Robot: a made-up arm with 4 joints.
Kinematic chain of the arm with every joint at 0, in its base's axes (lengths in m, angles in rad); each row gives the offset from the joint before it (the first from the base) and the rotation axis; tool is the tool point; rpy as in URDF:
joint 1: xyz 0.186 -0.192 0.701 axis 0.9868 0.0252 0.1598
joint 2: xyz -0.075 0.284 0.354 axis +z
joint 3: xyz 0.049 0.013 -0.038 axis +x
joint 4: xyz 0.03 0 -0.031 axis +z
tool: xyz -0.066 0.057 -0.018 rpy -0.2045 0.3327 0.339
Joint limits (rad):
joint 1: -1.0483..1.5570
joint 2: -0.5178..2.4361
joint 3: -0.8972..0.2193
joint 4: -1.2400..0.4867
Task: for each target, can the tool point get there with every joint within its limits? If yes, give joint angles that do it. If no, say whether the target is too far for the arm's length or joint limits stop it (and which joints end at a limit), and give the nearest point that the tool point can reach.
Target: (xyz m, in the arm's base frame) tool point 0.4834 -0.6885 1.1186
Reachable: no: too far | nearest point 0.2644 -0.4550 1.0395 | short by 0.330 m
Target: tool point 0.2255 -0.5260 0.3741
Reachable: no: joint limits stop it (at a limit: joint 1, joint 2, joint 3) | nearest point 0.0706 -0.4903 0.9235 | short by 0.572 m
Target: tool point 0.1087 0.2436 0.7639
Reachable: yes | joints -0.3864 1.3996 -0.7690 -0.9333
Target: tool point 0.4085 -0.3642 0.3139
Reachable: no: joint limits stop it (at a limit: joint 1, joint 3) | nearest point 0.2768 0.1336 0.5777 | short by 0.579 m
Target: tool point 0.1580 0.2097 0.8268
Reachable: yes | joints -0.2846 0.2377 -0.5476 -0.4654
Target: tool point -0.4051 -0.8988 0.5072
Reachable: no: too far | nearest point -0.0104 -0.5102 0.9465 | short by 0.707 m
